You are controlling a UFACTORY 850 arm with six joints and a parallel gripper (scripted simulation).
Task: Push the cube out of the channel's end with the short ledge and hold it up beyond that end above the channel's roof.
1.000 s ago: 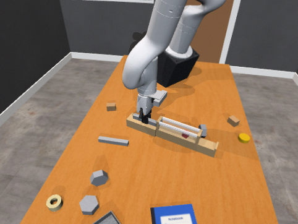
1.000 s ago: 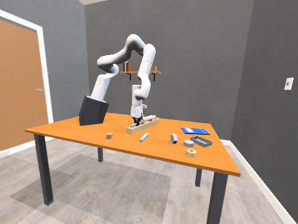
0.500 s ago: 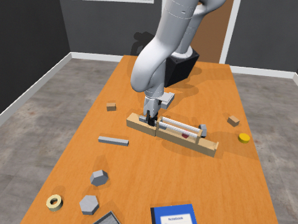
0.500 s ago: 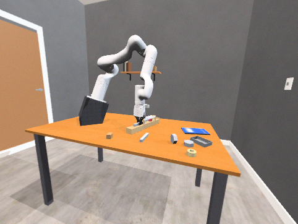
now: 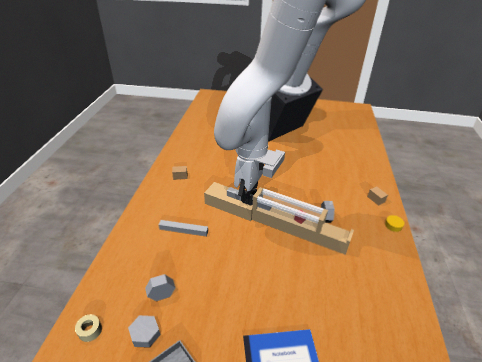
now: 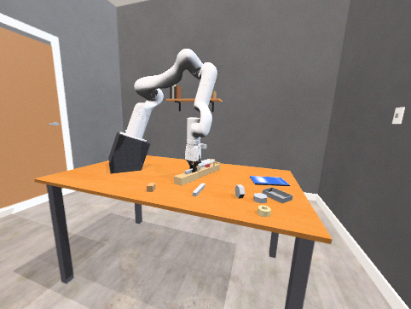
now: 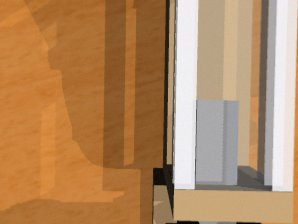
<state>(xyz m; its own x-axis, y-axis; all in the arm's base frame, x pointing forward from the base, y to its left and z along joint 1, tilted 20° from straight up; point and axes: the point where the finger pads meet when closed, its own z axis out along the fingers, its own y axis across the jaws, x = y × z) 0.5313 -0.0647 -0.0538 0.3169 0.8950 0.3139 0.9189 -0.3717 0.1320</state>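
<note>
Now: hand 100 mm short of the grey rod, 170 mm to the left of it and 60 mm above it. The rest, counted from my hand: tan cube: 140 mm behind, 250 mm to the right, 50 mm below; red cube: 50 mm ahead, 150 mm to the left, 10 mm below; yellow disc: 10 mm behind, 440 mm to the left, 60 mm below.
</note>
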